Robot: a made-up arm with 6 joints. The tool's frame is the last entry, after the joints. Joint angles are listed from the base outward. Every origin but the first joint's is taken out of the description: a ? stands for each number. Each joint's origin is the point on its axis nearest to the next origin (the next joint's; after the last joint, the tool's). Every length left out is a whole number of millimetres.
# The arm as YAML. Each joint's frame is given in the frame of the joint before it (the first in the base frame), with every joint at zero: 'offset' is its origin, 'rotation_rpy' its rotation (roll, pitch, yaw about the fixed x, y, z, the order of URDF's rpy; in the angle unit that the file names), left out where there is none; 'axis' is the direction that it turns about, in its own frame. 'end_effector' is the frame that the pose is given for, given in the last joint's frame.
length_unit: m
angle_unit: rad
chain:
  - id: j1
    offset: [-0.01, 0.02, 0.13]
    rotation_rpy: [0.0, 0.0, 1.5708]
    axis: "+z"
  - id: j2
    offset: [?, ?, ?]
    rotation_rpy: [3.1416, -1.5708, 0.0]
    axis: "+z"
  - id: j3
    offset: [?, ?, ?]
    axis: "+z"
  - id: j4
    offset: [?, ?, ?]
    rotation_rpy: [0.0, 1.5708, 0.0]
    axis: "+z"
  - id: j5
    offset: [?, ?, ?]
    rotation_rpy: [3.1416, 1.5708, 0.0]
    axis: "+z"
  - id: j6
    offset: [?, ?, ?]
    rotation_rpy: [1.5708, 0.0, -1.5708]
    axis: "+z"
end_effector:
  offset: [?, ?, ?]
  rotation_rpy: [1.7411, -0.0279, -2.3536]
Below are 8 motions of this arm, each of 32 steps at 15 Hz.
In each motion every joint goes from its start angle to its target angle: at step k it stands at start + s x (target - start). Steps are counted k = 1, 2, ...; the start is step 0. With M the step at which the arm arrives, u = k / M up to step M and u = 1 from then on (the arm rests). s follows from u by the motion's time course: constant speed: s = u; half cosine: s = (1 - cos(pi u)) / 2; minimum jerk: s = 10 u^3 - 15 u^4 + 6 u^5.
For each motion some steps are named. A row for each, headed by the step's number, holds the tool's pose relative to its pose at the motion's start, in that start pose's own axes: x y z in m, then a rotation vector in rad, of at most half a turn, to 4 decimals.
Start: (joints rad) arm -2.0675 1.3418 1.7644 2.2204 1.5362 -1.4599
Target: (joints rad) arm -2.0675 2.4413 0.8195 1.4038 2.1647 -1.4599
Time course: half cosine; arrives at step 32
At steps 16, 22, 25, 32:
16: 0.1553 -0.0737 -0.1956 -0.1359 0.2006 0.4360
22: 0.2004 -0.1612 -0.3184 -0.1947 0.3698 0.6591
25: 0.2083 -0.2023 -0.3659 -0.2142 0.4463 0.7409
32: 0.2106 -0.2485 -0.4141 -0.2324 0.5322 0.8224

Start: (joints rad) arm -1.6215 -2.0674 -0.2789 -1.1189 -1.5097 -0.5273
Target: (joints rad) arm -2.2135 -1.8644 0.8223 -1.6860 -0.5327 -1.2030
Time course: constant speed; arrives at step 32
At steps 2, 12, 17, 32:
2: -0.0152 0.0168 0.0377 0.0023 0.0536 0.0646
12: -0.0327 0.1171 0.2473 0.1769 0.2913 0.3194
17: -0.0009 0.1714 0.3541 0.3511 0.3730 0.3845
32: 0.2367 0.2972 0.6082 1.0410 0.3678 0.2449

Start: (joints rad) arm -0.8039 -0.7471 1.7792 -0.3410 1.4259 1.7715
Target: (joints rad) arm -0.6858 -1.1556 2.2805 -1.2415 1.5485 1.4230
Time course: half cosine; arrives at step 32
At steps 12, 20, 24, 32:
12: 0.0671 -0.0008 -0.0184 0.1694 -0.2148 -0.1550
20: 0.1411 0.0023 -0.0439 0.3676 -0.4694 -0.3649
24: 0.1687 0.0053 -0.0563 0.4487 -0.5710 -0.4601
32: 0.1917 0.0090 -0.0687 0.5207 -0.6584 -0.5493

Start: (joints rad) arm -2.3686 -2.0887 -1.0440 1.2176 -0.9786 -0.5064
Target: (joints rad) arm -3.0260 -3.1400 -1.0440 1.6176 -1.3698 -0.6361
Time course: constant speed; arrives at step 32
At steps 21, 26, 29, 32:
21: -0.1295 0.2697 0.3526 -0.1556 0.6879 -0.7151
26: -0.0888 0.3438 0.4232 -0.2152 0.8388 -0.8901
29: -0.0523 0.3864 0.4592 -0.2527 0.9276 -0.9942
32: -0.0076 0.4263 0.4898 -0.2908 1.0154 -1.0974

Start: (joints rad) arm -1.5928 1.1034 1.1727 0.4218 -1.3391 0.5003
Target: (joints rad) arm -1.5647 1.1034 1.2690 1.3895 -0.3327 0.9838
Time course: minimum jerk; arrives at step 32
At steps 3, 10, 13, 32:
3: 0.0003 -0.0009 -0.0009 -0.0092 0.0044 -0.0050
10: 0.0048 -0.0266 -0.0206 -0.2272 0.1212 -0.1351
13: 0.0046 -0.0518 -0.0339 -0.4033 0.2370 -0.2596
32: -0.0466 -0.1612 -0.0440 -1.0432 0.9122 -0.9352

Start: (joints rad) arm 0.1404 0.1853 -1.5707 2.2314 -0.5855 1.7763
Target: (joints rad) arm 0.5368 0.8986 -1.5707 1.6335 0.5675 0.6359
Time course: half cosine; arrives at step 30
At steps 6, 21, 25, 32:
6: -0.0196 -0.0147 0.0345 -0.0252 -0.1706 -0.0058
21: -0.1035 -0.2340 0.2673 -0.2105 -1.3124 -0.3246
25: -0.1058 -0.2978 0.2995 -0.2891 -1.4772 -0.4519
32: -0.1050 -0.3302 0.3122 -0.3365 -1.5438 -0.5184

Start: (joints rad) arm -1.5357 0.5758 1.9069 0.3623 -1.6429 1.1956
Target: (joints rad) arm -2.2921 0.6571 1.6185 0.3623 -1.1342 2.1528
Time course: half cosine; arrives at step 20
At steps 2, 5, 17, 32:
2: 0.0086 0.0043 0.0010 0.0028 0.0110 -0.0164
5: 0.0519 0.0245 0.0086 0.0225 0.0670 -0.0977
17: 0.3333 0.0972 0.1654 0.3847 0.4819 -0.5556
32: 0.3505 0.0976 0.1823 0.4231 0.5124 -0.5777

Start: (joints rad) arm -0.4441 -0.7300 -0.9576 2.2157 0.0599 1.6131
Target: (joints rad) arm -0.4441 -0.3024 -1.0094 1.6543 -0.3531 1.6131
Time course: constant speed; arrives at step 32
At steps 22, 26, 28, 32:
22: -0.0068 -0.1113 0.2167 0.4032 -0.3836 0.2212
26: -0.0102 -0.1388 0.2502 0.4635 -0.4602 0.2582
28: -0.0121 -0.1532 0.2661 0.4919 -0.4992 0.2763
32: -0.0163 -0.1834 0.2961 0.5450 -0.5788 0.3114

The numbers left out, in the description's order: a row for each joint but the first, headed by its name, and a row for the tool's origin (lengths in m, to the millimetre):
j2: 0.03 0.03 0.0
j3: 0.51 0.0 0.0
j4: 0.31 -0.01 0.0
j5: 0.02 -0.01 0.0
j6: -0.09 -0.03 0.0
tool: -0.01 -0.02 0.0

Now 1 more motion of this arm.
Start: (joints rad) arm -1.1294 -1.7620 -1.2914 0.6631 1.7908 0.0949
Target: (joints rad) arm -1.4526 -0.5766 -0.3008 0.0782 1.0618 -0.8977
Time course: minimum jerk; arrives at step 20
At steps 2, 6, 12, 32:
2: -0.0003 0.0063 -0.0062 -0.0064 0.0040 0.0051
6: -0.0279 0.1158 -0.1261 -0.1357 0.0588 0.1076
12: -0.4018 0.3062 -0.5593 -0.6143 -0.0199 0.7055
32: -0.7406 0.1867 -0.7538 -0.7514 -0.2137 1.2987

